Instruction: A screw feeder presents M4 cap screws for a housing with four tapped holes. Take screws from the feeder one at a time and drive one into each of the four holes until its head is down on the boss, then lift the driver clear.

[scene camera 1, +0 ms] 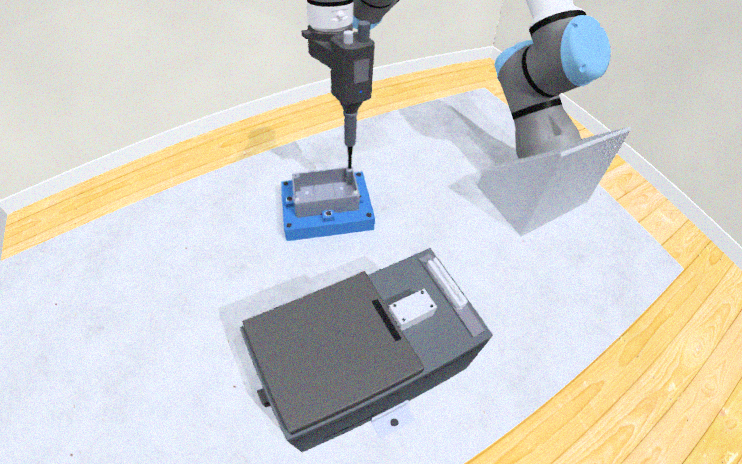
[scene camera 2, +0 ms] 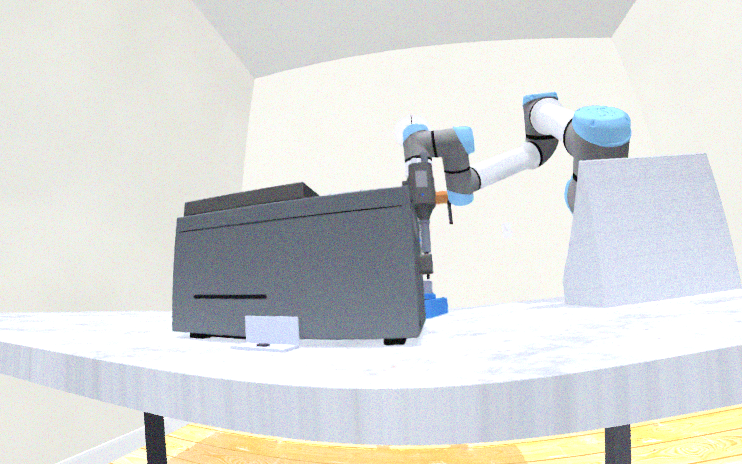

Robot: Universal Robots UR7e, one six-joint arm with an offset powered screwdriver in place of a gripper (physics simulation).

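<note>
The powered screwdriver (scene camera 1: 350,166) (scene camera 2: 428,277) points straight down, its thin dark bit at the back right corner boss of the grey housing (scene camera 1: 328,206) (scene camera 2: 428,287). I cannot tell whether the tip touches the boss, and no screw can be made out at it. The open-topped housing sits upright in a blue fixture (scene camera 1: 331,225) (scene camera 2: 436,307). Screw heads in the other corners are too small to tell. The dark grey screw feeder (scene camera 1: 333,350) (scene camera 2: 300,262) stands apart from the fixture, nearer the camera in the scene camera 1 view, and partly hides housing and fixture in the scene camera 2 view.
A white block (scene camera 1: 411,308) with dark holes sits on the feeder's lower top, beside a pale strip (scene camera 1: 447,281). A small pale bracket (scene camera 1: 392,418) (scene camera 2: 271,329) stands by the feeder's side. A large grey angled panel (scene camera 1: 552,183) (scene camera 2: 651,229) stands before the arm's base.
</note>
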